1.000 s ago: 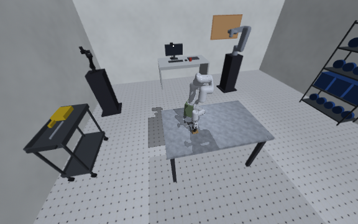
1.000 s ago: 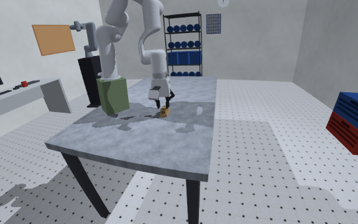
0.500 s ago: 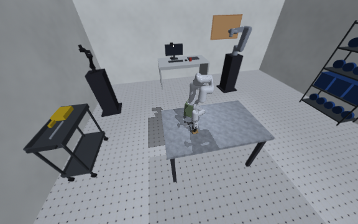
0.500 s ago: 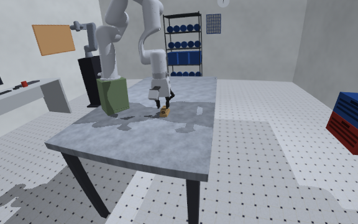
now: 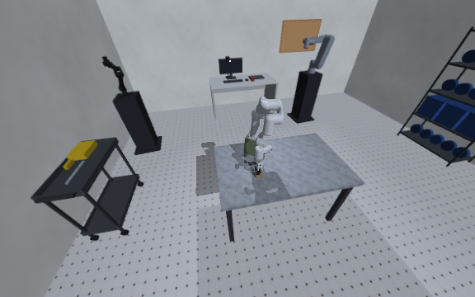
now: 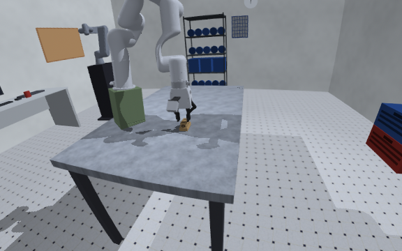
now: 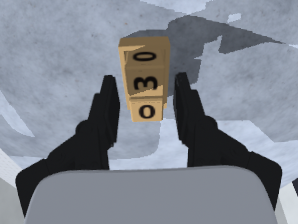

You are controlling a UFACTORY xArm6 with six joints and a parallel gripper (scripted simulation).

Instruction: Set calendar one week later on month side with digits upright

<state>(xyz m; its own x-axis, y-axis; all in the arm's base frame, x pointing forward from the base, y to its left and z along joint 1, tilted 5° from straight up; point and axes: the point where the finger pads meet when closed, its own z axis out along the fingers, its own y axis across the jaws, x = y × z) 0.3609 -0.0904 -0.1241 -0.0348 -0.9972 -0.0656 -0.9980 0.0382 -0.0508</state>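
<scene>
My hand is 20 mm to the right of the tray and 60 mm above it.
</scene>
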